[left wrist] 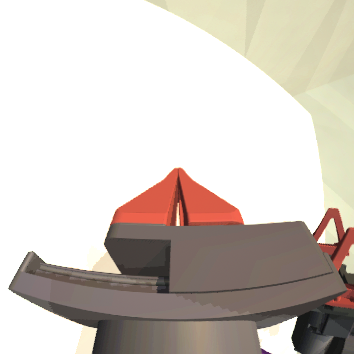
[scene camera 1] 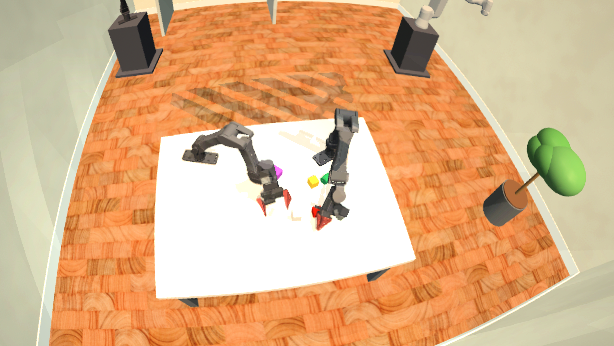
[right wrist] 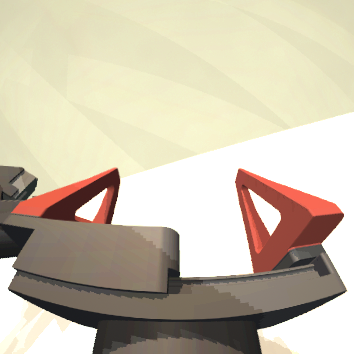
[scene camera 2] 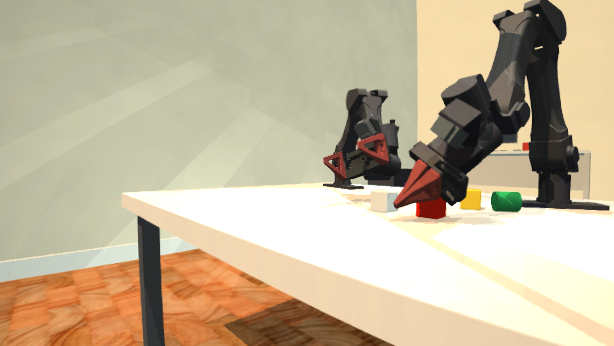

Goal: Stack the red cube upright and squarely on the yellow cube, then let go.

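Note:
The red cube (scene camera 1: 315, 212) (scene camera 2: 431, 209) sits on the table beside my left gripper, partly hidden by it in both scene views. My left gripper (scene camera 1: 318, 228) (scene camera 2: 396, 206) (left wrist: 177, 173) is shut with its fingertips together and nothing between them; it slants down close to the table, its tips past the cube. The yellow cube (scene camera 1: 313, 181) (scene camera 2: 471, 199) stands on the table, farther back than the red cube. My right gripper (scene camera 1: 276, 205) (scene camera 2: 356, 159) (right wrist: 177, 174) is open and empty, above the table left of the cubes in scene camera 1.
A green cylinder (scene camera 1: 325, 178) (scene camera 2: 506, 201) lies right beside the yellow cube. A white block (scene camera 1: 296, 217) (scene camera 2: 383, 201) stands between the two grippers in scene camera 1. A purple object (scene camera 1: 278, 172) lies beside the right arm. The white table (scene camera 1: 210, 250) (scene camera 2: 240, 215) carries both arms.

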